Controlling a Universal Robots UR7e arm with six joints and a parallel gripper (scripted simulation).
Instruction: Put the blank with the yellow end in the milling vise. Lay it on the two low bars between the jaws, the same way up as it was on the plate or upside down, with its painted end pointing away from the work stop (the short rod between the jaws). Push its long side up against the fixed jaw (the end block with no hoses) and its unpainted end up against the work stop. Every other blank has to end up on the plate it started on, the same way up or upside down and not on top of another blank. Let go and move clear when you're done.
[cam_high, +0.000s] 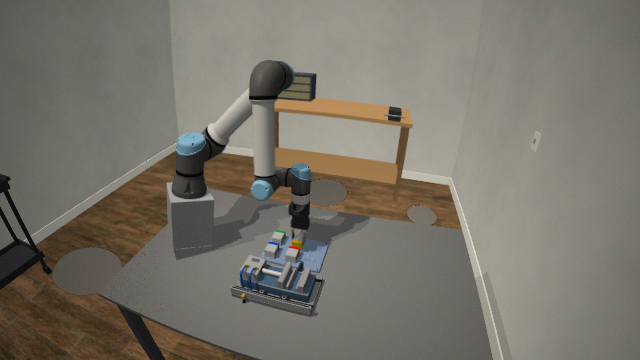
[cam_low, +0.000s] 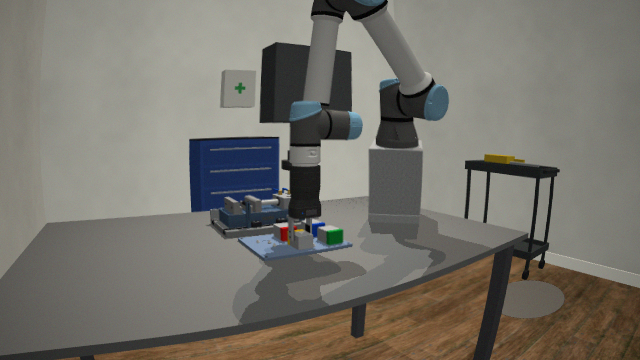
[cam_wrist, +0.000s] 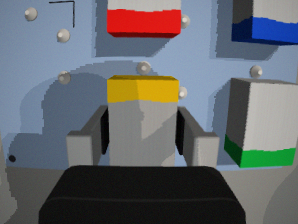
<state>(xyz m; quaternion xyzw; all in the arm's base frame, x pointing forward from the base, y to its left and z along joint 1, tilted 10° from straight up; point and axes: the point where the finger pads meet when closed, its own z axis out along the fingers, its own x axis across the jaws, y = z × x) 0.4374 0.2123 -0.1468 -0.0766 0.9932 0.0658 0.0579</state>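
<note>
The yellow-ended blank lies 20 mm below my hand. Round my hand: light blue plate: 40 mm to the right, 40 mm below; green-ended blank: 90 mm behind, 20 mm to the right, 20 mm below; red-ended blank: 90 mm to the right, 20 mm below, 10 mm ahead.
</note>
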